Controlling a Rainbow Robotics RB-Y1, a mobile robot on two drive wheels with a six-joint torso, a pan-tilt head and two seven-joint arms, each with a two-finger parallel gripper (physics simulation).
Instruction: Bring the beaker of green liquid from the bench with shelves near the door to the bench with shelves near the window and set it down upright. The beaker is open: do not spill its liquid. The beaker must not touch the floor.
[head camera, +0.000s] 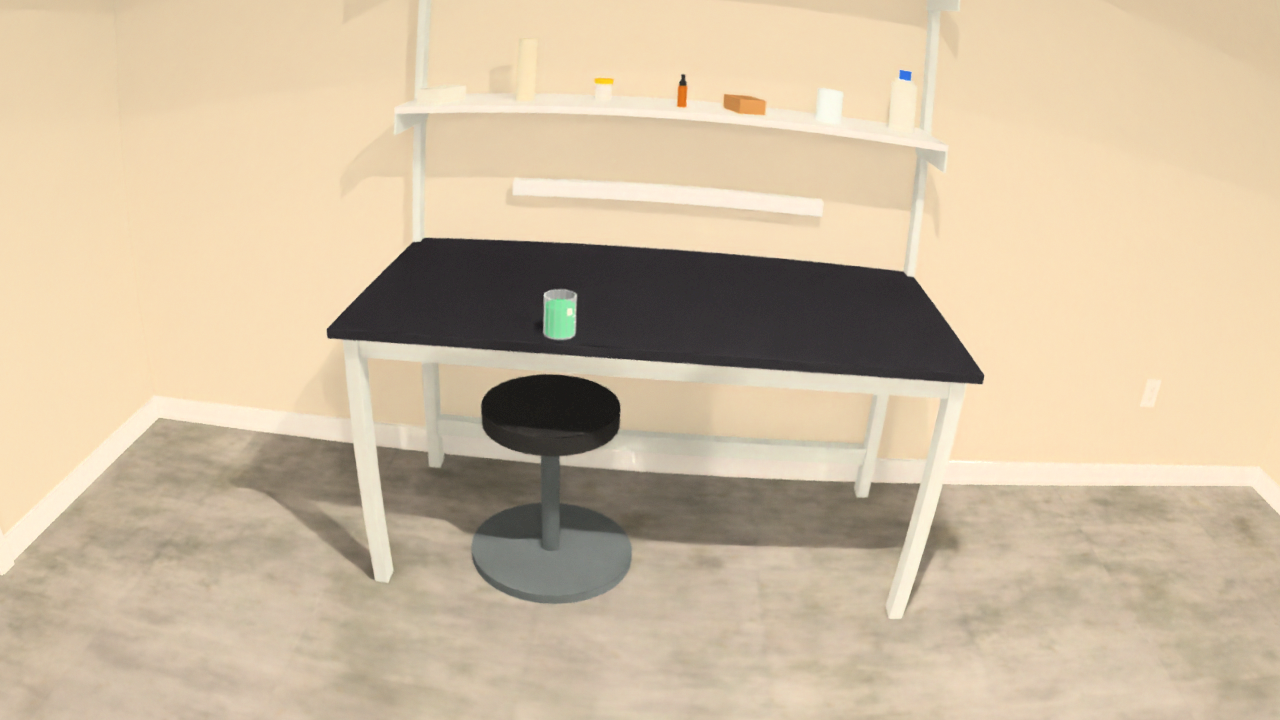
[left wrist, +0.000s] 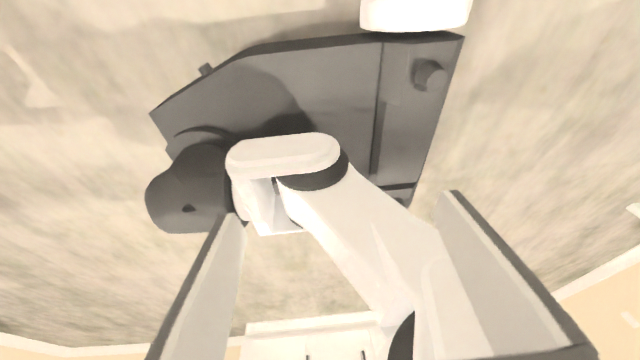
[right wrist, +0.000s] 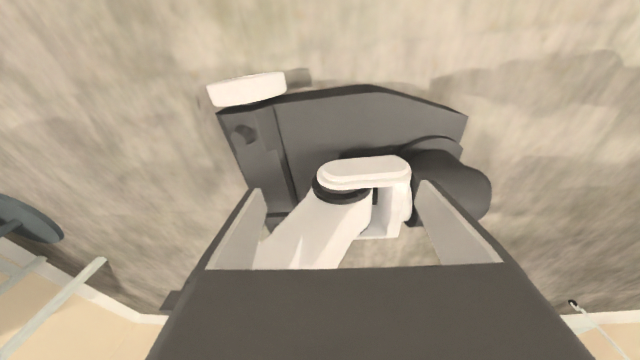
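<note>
The beaker of green liquid (head camera: 559, 315) stands upright on the black top of a bench with shelves (head camera: 716, 308), near its front edge and left of the middle in the head view. My left gripper (left wrist: 336, 214) is open and empty in the left wrist view. My right gripper (right wrist: 338, 195) is open and empty in the right wrist view. Neither gripper shows in the head view, and the beaker does not show in the wrist views. Whether this bench is by the door or the window cannot be told.
A round black stool (head camera: 550, 411) stands at the bench's front, below the beaker; its grey base (right wrist: 27, 220) also shows in the right wrist view. A shelf (head camera: 626, 105) with bottles and jars runs above the bench. My dark wheeled base (left wrist: 340, 90) (right wrist: 325, 120) is below both grippers.
</note>
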